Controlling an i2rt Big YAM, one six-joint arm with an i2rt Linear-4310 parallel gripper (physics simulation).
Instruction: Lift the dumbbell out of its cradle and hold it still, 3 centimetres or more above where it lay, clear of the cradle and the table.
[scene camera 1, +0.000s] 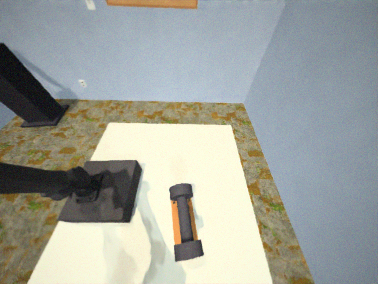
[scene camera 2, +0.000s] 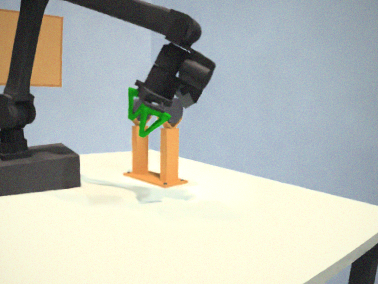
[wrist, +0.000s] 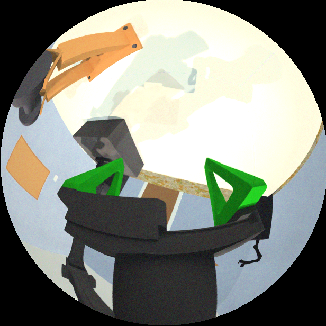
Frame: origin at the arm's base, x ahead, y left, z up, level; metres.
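Where they show: gripper, fingertip midpoint: (scene camera 2: 135, 127); arm's base, origin of the base link: (scene camera 1: 90, 188) (scene camera 2: 14, 155).
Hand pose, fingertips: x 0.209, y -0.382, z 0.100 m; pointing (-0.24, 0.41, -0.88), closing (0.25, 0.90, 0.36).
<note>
Things, the pixels of their centre, and the offset from my fingertips. Level surfaces: height alone.
- dark grey dumbbell, body centre: (scene camera 2: 154, 110) (scene camera 1: 184, 217) dx +0.198, dy +0.201, dz +0.042 m
- orange cradle, body centre: (scene camera 2: 154, 147) (scene camera 1: 184, 222) dx +0.198, dy +0.201, dz -0.085 m
- white table, its level: dz -0.191 m
The dark grey dumbbell (scene camera 1: 185, 220) (scene camera 2: 175, 111) (wrist: 34, 80) lies level in the orange cradle (scene camera 1: 176, 227) (scene camera 2: 170, 156) (wrist: 120, 46), its ends beyond the two posts. My gripper (scene camera 2: 138, 127) (wrist: 163, 162) is open and empty, with its green fingers wide apart. In the second scene view it hangs tilted at the dumbbell's height, covers the bar and part of the ends, and looks nearer to the camera than the dumbbell. In the wrist view the dumbbell and cradle are at the upper left, outside the space between the fingers. The gripper does not show in the first scene view.
The arm's dark base block (scene camera 1: 112, 200) (scene camera 2: 42, 170) (wrist: 125, 145) stands on the white table (scene camera 1: 215, 155) (scene camera 2: 210, 245) (wrist: 250, 115), beside the cradle. A black post (scene camera 1: 25, 87) stands on the floor at the left. An orange panel (scene camera 2: 47, 52) (wrist: 27, 167) is on the wall.
</note>
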